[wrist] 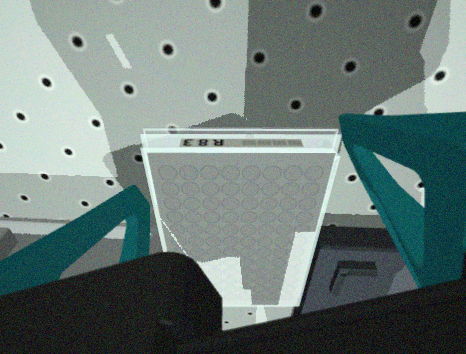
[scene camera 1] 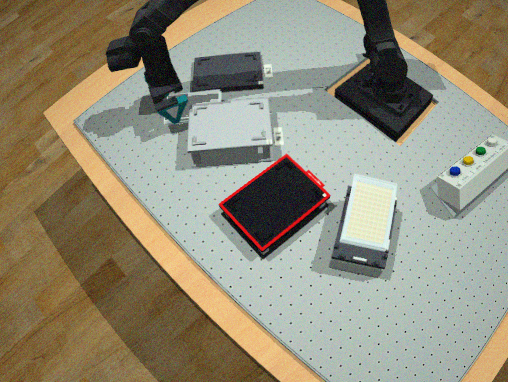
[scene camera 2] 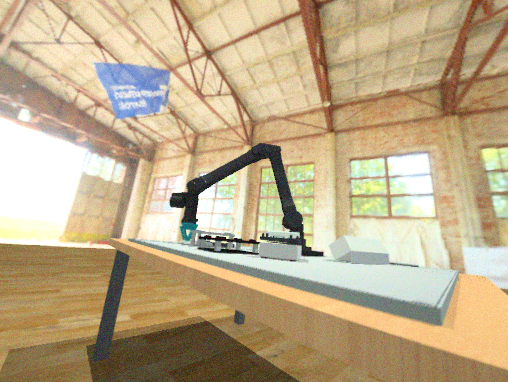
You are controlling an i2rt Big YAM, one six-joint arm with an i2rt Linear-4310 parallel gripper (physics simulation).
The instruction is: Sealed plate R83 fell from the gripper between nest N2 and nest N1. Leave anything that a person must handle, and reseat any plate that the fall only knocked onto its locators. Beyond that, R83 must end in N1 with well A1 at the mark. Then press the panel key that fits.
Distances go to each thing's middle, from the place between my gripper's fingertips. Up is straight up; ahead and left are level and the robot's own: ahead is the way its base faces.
Labels:
Right now my hand is 40 mm past the clear well plate (scene camera 1: 210, 96) and 30 mm to the right of it.

